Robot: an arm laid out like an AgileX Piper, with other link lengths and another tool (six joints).
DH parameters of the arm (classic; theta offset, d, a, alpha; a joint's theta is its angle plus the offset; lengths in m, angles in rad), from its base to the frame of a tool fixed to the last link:
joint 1: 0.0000 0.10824 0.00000 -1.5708
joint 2: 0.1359 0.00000 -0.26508 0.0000
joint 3: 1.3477 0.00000 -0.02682 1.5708
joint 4: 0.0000 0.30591 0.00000 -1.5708
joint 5: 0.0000 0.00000 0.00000 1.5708
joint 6: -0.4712 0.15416 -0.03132 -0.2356
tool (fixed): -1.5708 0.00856 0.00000 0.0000
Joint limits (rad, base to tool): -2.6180..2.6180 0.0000..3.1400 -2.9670..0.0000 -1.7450..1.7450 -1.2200..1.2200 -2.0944..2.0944
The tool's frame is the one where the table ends.
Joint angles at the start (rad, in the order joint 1, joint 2, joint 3, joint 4, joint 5, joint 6):
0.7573, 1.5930, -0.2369, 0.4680, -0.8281, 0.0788
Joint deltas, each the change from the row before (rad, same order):
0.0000, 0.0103, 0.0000, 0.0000, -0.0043, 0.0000
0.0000, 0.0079, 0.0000, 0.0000, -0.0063, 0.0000
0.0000, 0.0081, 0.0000, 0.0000, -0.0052, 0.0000
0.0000, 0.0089, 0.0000, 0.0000, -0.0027, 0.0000
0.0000, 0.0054, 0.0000, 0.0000, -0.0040, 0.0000
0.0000, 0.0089, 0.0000, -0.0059, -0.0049, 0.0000
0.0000, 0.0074, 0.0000, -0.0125, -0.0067, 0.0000
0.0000, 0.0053, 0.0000, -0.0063, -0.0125, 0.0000
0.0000, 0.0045, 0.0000, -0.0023, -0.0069, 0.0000
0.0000, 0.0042, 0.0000, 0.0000, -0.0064, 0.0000
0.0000, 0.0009, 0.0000, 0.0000, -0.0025, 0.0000
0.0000, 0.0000, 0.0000, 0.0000, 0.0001, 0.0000
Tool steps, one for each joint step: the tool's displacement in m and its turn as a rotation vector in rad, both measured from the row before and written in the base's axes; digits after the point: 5 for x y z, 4 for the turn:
-0.00030, -0.00052, -0.00251, -0.0058, 0.0034, -0.0006
-0.00008, -0.00042, -0.00145, -0.0035, -0.0002, -0.0008
-0.00016, -0.00043, -0.00168, -0.0040, 0.0010, -0.0006
-0.00034, -0.00047, -0.00231, -0.0053, 0.0039, -0.0003
-0.00009, -0.00030, -0.00103, -0.0025, 0.0001, -0.0005
-0.00057, 0.00028, -0.00189, -0.0057, 0.0008, 0.0051
-0.00077, 0.00121, -0.00107, -0.0053, -0.0031, 0.0114
-0.00001, 0.00053, 0.00040, -0.0008, -0.0090, 0.0048
-0.00004, 0.00006, -0.00028, -0.0013, -0.0036, 0.0015
0.00008, -0.00023, -0.00029, -0.0008, -0.0030, -0.0006
0.00008, -0.00005, 0.00012, 0.0002, -0.0017, -0.0002
-0.00001, 0.00000, -0.00002, 0.0000, 0.0001, 0.0000

